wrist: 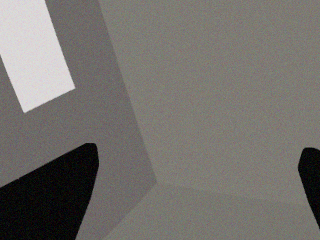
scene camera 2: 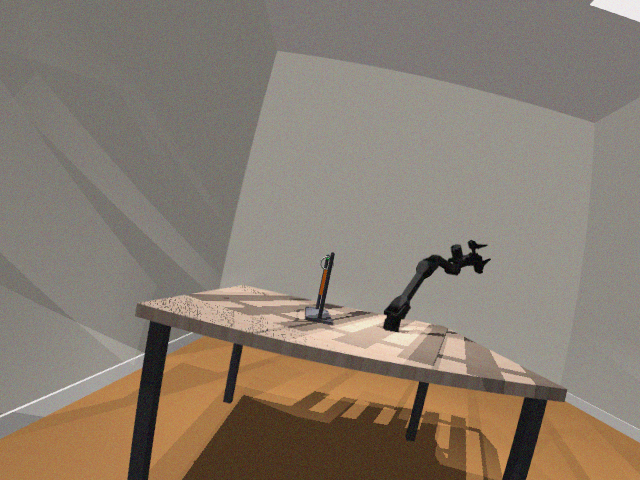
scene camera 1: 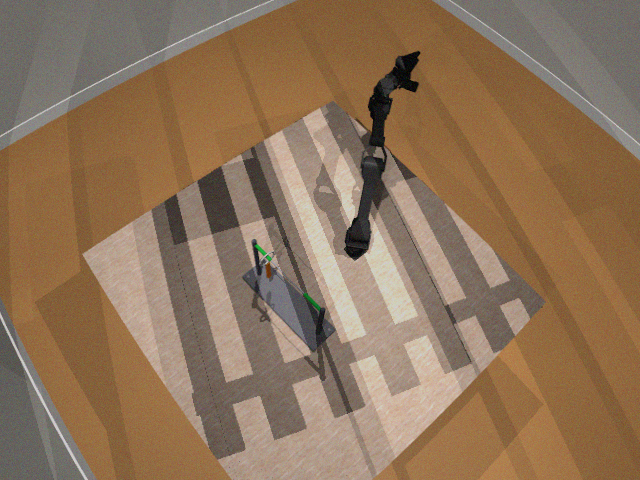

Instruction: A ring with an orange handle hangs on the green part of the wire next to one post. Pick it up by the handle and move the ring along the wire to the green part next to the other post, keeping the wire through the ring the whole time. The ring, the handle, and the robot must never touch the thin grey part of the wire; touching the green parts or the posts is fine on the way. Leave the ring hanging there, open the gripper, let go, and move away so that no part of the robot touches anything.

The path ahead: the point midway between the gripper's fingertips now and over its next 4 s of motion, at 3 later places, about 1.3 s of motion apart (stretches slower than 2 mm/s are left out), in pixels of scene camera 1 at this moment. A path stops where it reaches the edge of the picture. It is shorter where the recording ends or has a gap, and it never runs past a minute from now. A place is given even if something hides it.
The gripper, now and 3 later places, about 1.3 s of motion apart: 418, 55; 275, 112; 284, 263; 272, 270
